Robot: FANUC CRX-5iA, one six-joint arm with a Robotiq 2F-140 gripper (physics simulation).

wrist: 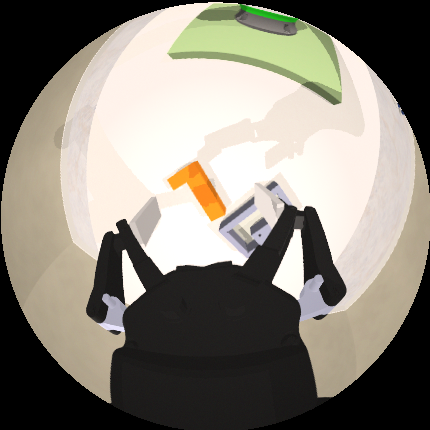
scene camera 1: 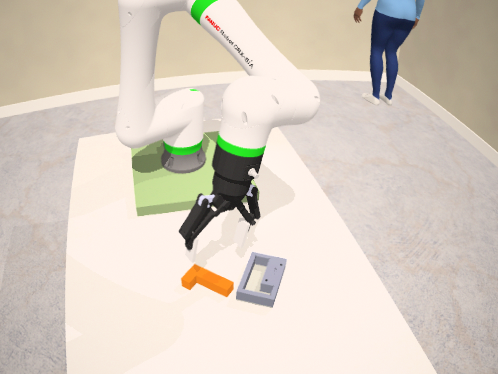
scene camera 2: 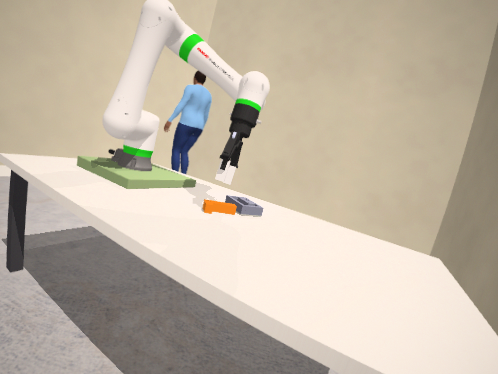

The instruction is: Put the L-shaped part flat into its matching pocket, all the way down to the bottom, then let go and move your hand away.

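Frame: origin at the arm's base, x right, y down, z ahead, level; millimetres.
Where they show: gripper, between the fingertips: (wrist: 205,198) (scene camera 1: 214,251) (scene camera 2: 223,182); arm's base, origin of its link: (scene camera 1: 183,160) (scene camera 2: 134,167).
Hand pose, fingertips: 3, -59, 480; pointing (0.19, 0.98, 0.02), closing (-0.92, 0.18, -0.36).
Each offset is from my fingertips to the centre of the thing, as dx, dy, dz. Level surfaces: height alone.
The orange L-shaped part {+26, +84, +27} (scene camera 1: 212,283) (scene camera 2: 220,207) (wrist: 205,193) lies flat on the table, outside the pocket. The end of its long arm is close beside the grey-blue pocket block {-106, +80, +43} (scene camera 1: 255,298) (scene camera 2: 250,210) (wrist: 231,242), with a small gap. The block's pocket is open at the top and shows a pale floor, with no part in it. My gripper (scene camera 1: 218,249) (scene camera 2: 225,175) (wrist: 205,198) is wide open and empty, above the table and higher than the part. In the wrist view, the right finger covers part of the block and the part shows between the two finger pads.
The robot base stands on a green plate (scene camera 1: 167,199) (scene camera 2: 155,182) (wrist: 250,52) behind the part and the block, on the white table {dy +99} (scene camera 1: 150,340) (scene camera 2: 350,260) (wrist: 130,125). A person (scene camera 1: 387,42) (scene camera 2: 194,107) in blue stands on the floor beyond the table.
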